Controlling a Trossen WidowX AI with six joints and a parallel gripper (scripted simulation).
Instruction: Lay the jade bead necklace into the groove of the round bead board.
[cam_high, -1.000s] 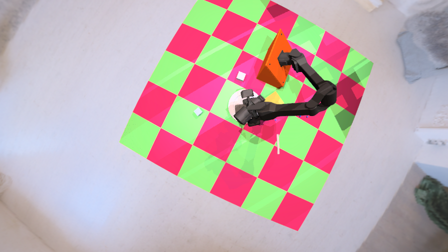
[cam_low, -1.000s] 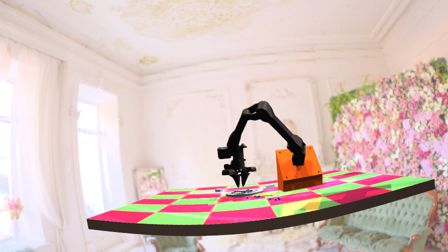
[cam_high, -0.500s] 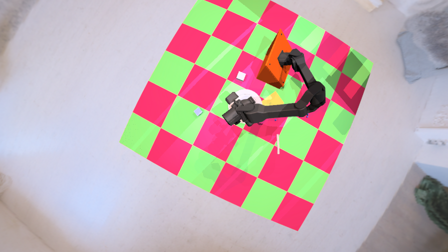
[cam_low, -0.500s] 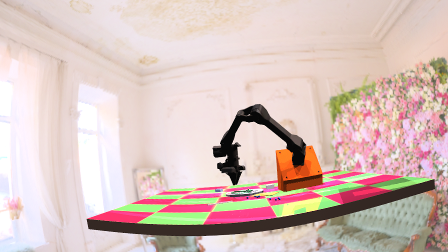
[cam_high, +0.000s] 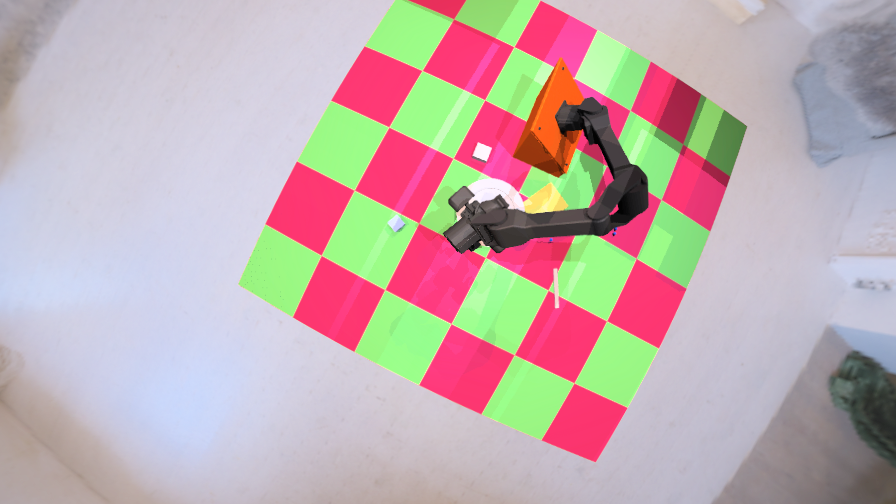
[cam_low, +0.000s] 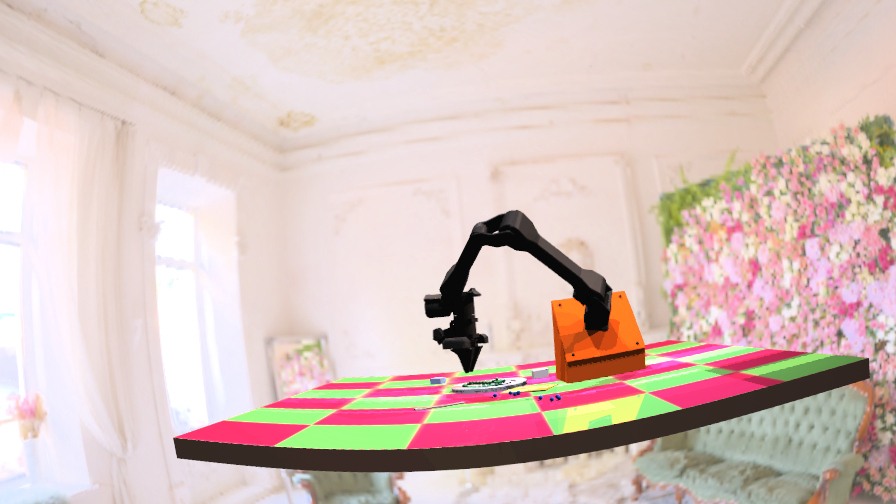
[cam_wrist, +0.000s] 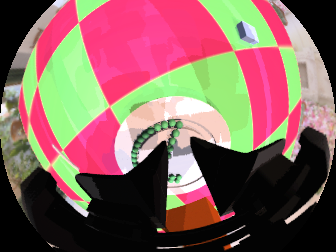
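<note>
Now: gripper tip 5 cm past the round bead board, 4 cm above it and 2 cm to the right of it. The rest, counted from my gripper tip: pale blue cube 20 cm to the right, 12 cm ahead, 4 cm below; white cube 19 cm behind, 10 cm to the right, 3 cm below; yellow patch 16 cm behind, 14 cm to the left, 4 cm below.
</note>
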